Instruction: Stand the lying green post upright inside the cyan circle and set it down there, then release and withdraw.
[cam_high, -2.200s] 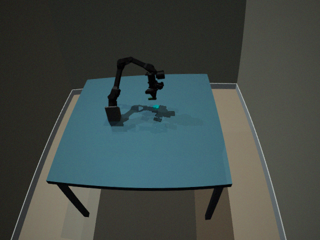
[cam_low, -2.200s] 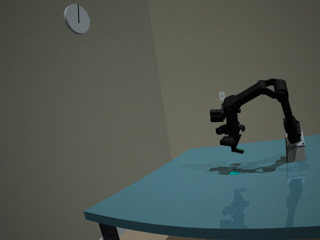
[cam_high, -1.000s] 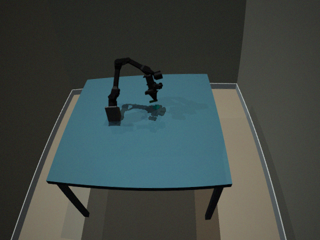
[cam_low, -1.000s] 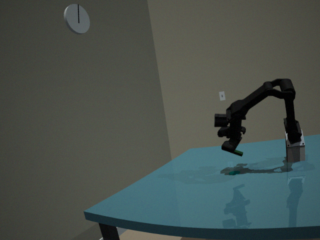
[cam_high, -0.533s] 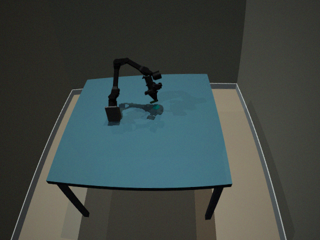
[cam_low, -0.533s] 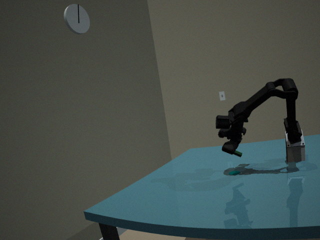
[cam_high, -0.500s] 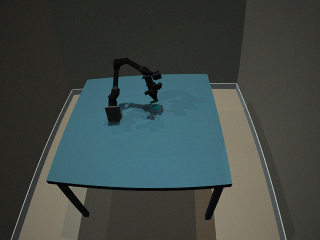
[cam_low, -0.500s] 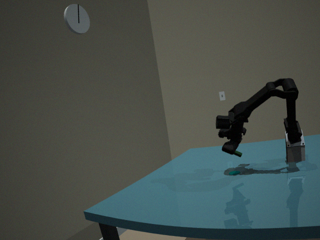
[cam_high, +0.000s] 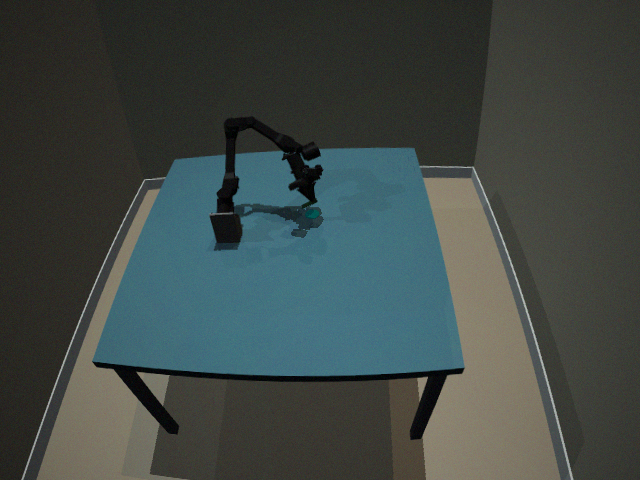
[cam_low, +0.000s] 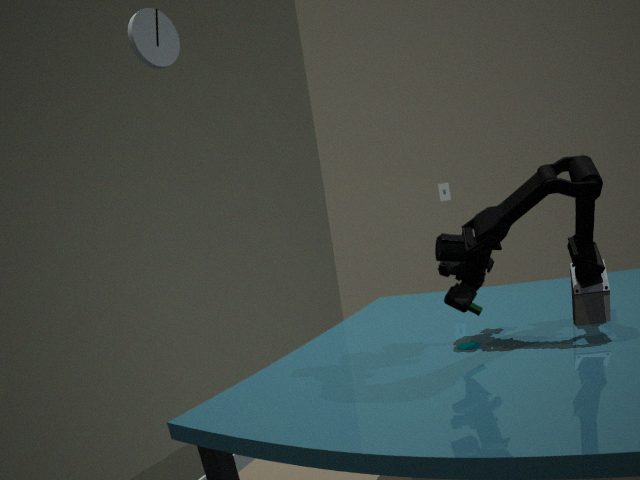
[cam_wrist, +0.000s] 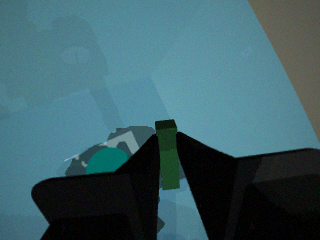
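The cyan circle is 10 mm behind my gripper tip, 50 mm to the left of it and 100 mm below it. From my gripper tip the other things lie so: green post (20 mm behind, 10 mm below).
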